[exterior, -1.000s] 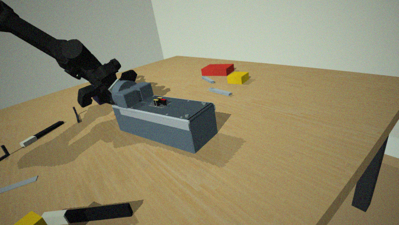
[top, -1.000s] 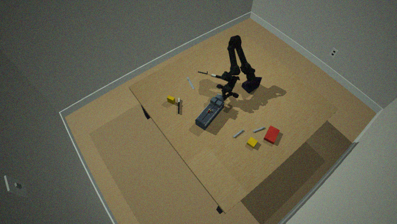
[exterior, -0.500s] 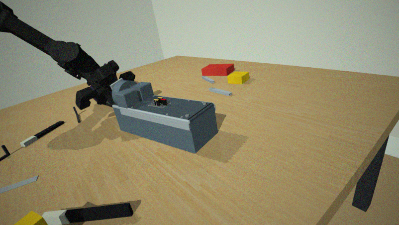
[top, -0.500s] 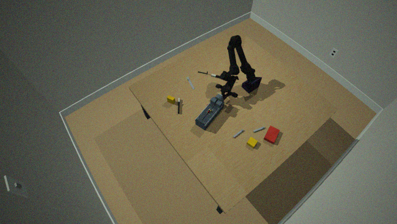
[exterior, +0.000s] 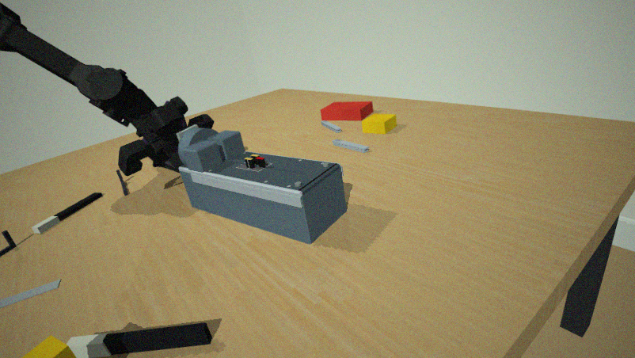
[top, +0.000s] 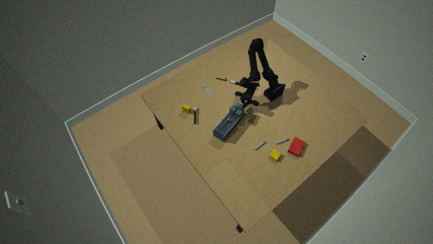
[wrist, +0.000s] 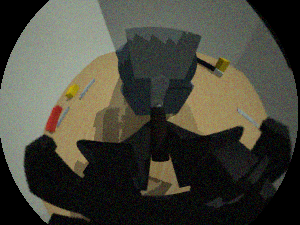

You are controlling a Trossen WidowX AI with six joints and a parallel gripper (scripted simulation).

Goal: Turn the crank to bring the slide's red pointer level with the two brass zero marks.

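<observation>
Right now my gripper tip is 20 mm below the dark crank handle, 20 mm past it and 10 mm to the left of it. From my gripper tip the other things lie so: red pointer 170 mm ahead, 70 mm to the left, 50 mm above; then red block 450 mm to the left, 170 mm behind, 20 mm below; then grey bar 310 mm to the right, 120 mm ahead, 40 mm below.
</observation>
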